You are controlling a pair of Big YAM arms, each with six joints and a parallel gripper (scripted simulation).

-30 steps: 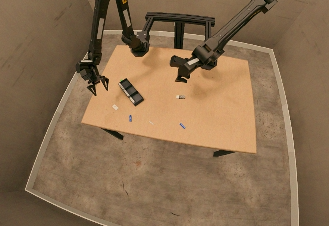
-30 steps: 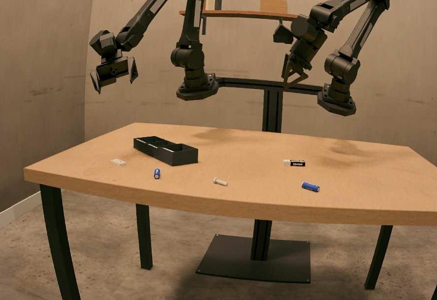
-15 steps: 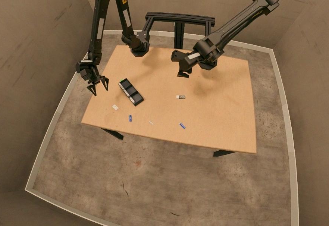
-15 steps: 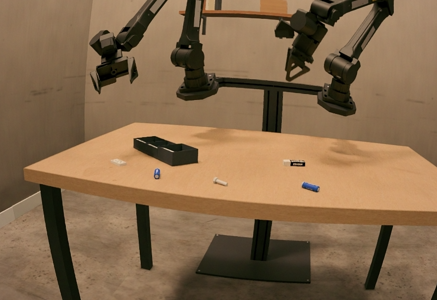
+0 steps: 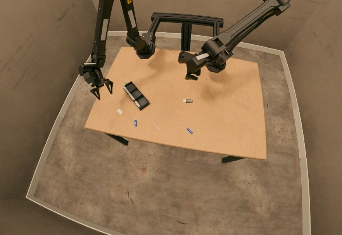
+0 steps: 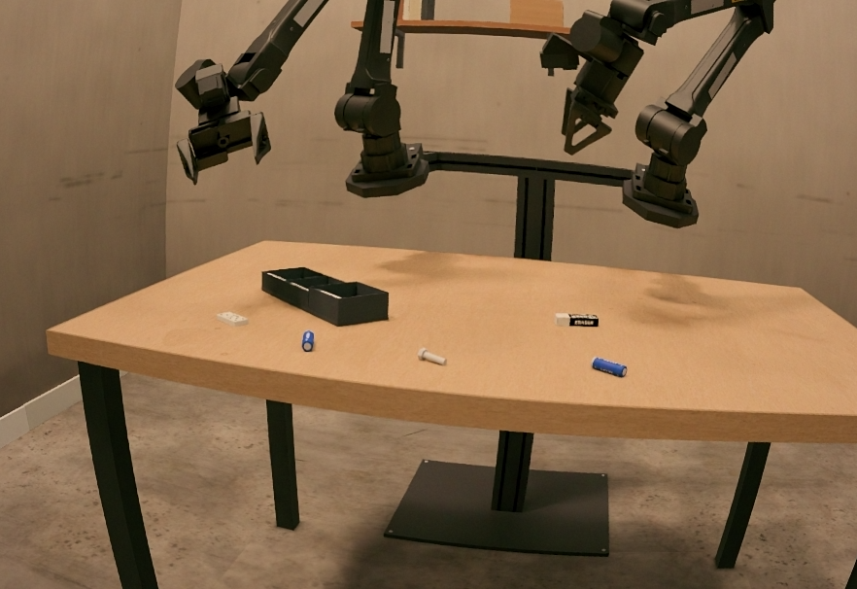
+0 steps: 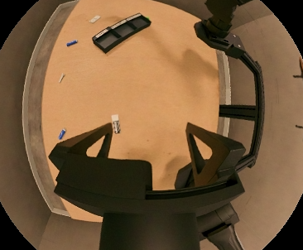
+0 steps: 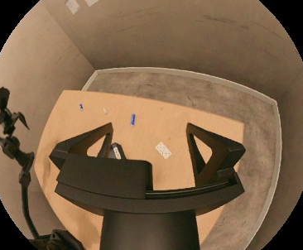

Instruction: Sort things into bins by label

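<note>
Now: right hand 200 mm above the black bin tray, 150 mm past it and 90 mm to the right of it. Round my right hand: green die: 230 mm behind, 210 mm below, 30 mm to the right; then white bolt: 320 mm to the left, 210 mm below, 40 mm ahead; then flat white block: 210 mm below, 20 mm to the left.
</note>
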